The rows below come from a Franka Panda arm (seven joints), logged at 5 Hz.
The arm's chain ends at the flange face. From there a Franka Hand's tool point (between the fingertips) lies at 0.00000 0.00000 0.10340 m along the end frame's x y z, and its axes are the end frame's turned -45 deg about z.
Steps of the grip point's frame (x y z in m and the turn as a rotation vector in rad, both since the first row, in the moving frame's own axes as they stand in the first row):
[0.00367 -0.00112 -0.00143 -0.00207 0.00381 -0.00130]
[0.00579 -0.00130 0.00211 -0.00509 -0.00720 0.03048]
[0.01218 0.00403 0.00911 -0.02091 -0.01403 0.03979]
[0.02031 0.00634 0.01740 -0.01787 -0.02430 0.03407]
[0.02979 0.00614 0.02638 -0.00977 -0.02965 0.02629]
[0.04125 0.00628 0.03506 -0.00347 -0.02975 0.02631]
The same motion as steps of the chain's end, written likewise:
[0.00137 -0.00326 -0.00143 0.00123 0.00416 -0.00130]
[0.00334 -0.00591 0.00211 -0.00869 -0.00149 0.03048]
[0.01101 -0.00833 0.00914 -0.02471 0.00486 0.03979]
[0.01937 -0.01295 0.01745 -0.02982 -0.00455 0.03407]
[0.02690 -0.01959 0.02643 -0.02787 -0.01406 0.02629]
[0.03556 -0.02713 0.03511 -0.02349 -0.01858 0.02631]

